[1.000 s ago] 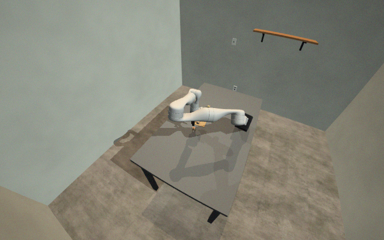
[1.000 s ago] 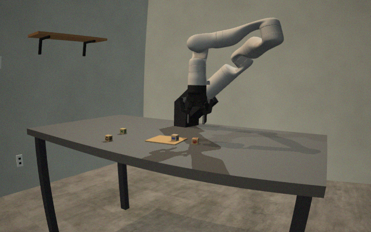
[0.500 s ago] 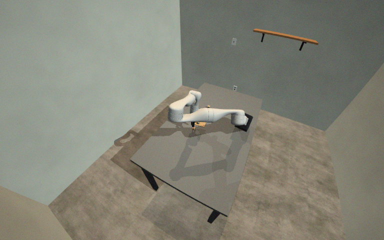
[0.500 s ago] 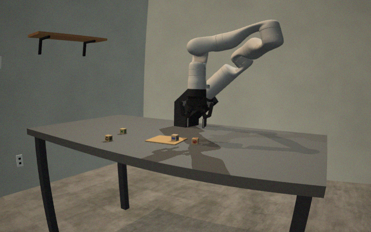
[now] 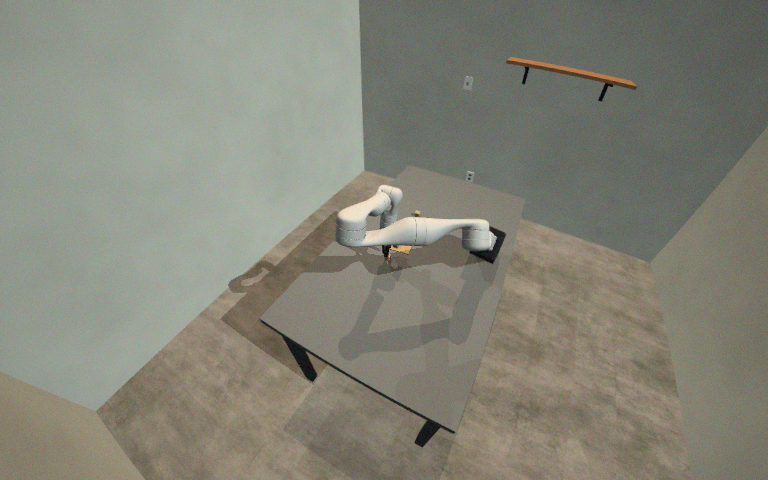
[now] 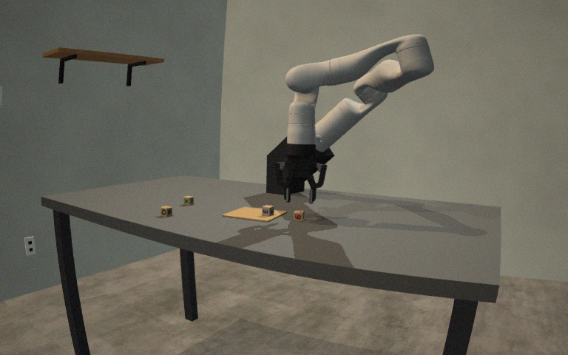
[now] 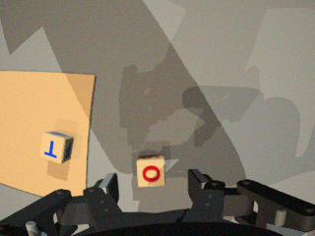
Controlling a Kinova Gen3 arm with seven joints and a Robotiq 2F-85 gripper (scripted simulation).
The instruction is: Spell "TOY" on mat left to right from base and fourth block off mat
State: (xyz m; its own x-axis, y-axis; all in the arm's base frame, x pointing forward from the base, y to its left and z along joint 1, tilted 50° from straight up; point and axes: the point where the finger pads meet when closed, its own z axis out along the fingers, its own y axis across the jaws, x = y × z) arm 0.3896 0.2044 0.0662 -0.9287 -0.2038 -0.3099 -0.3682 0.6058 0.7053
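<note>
My gripper is now 50 mm above the block. Round my hand: tan mat (10 mm ahead, 140 mm to the right, 60 mm below).
</note>
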